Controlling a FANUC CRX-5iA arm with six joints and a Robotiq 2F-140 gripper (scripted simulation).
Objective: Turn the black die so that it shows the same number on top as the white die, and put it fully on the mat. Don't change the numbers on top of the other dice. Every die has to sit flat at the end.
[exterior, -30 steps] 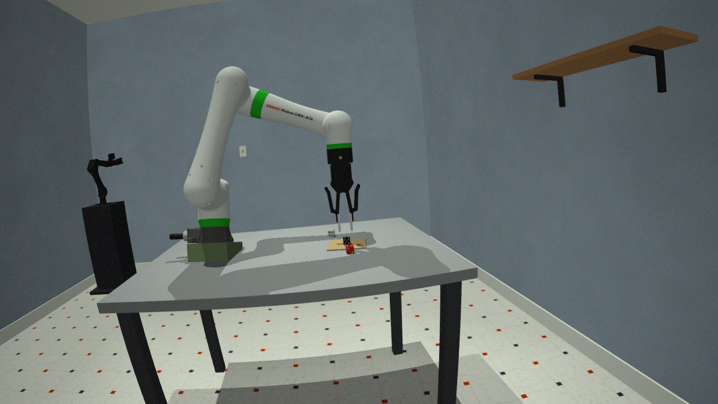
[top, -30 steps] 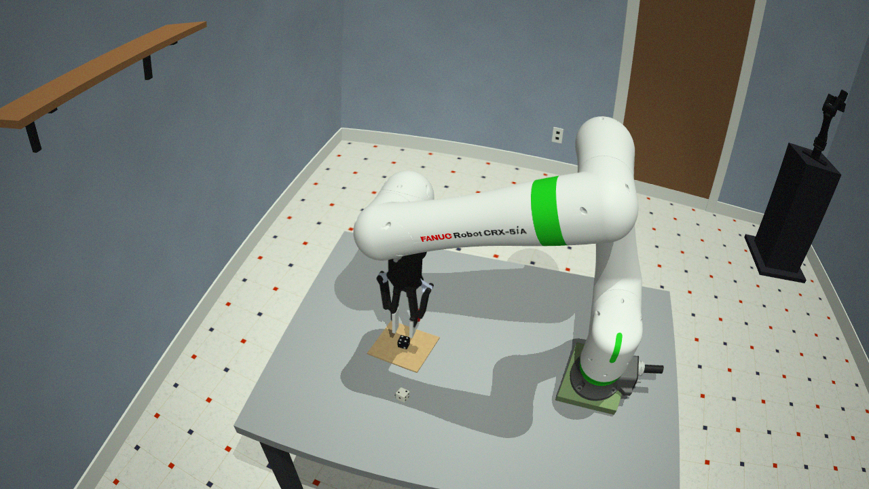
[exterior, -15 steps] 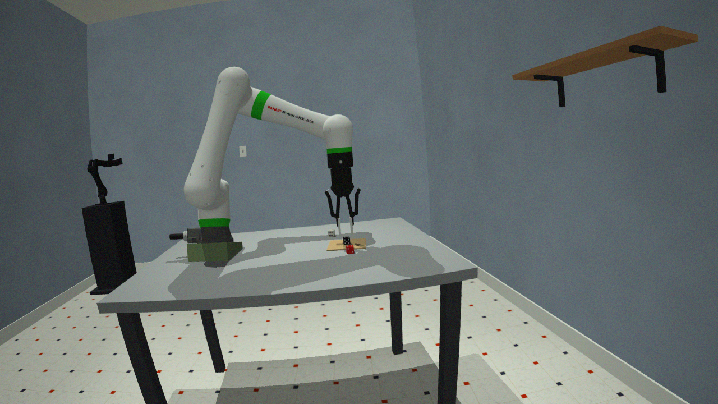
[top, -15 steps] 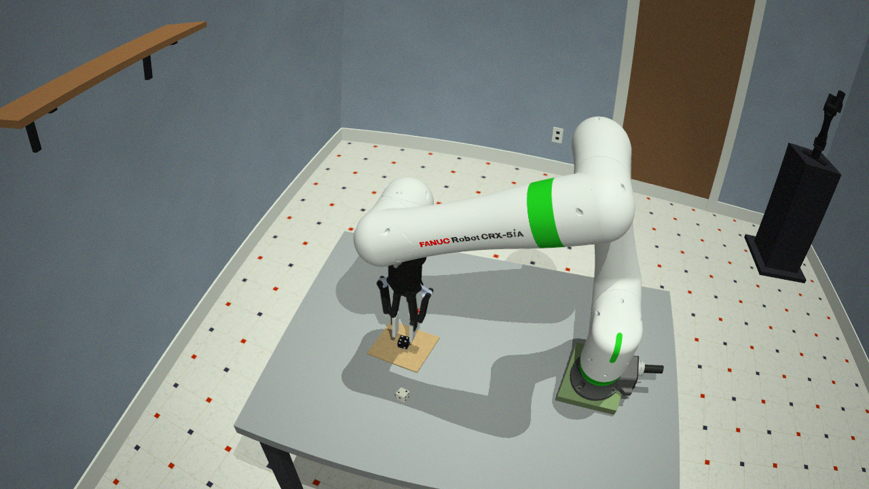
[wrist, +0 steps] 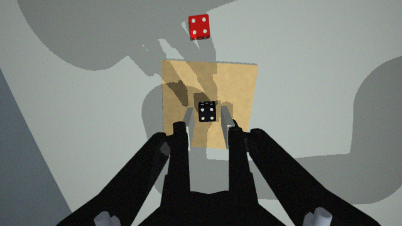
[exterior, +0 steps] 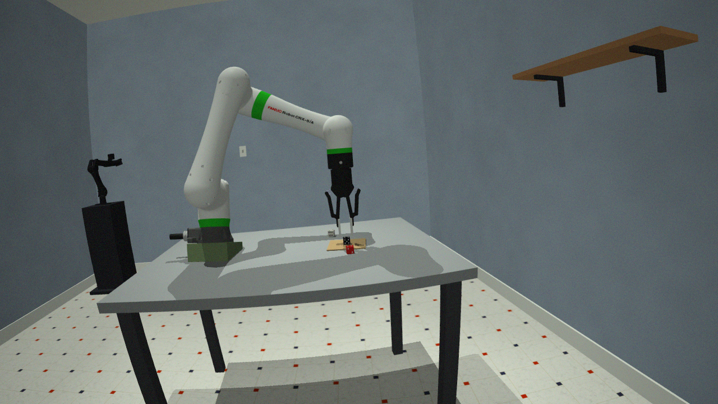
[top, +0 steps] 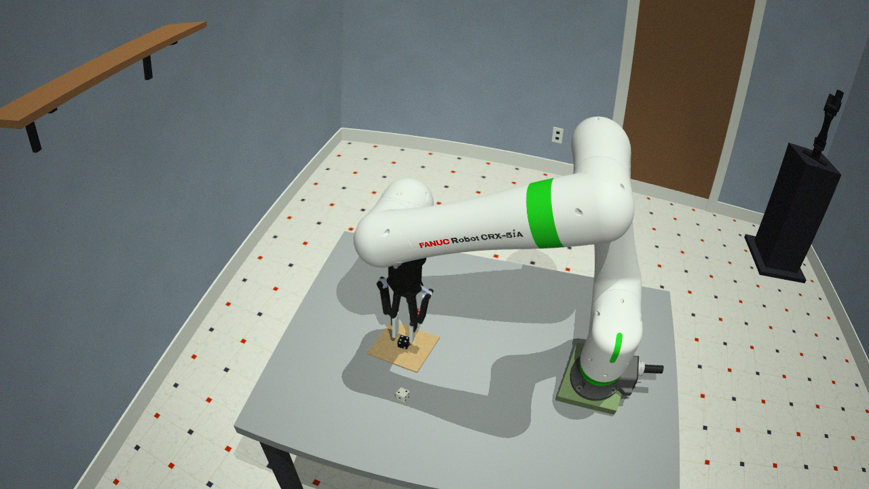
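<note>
Right now the black die is 50 mm below my hand. Round my hand: white die (40 mm behind, 170 mm to the left, 60 mm below); tan mat (70 mm below); red die (10 mm behind, 110 mm to the right, 60 mm below).
</note>
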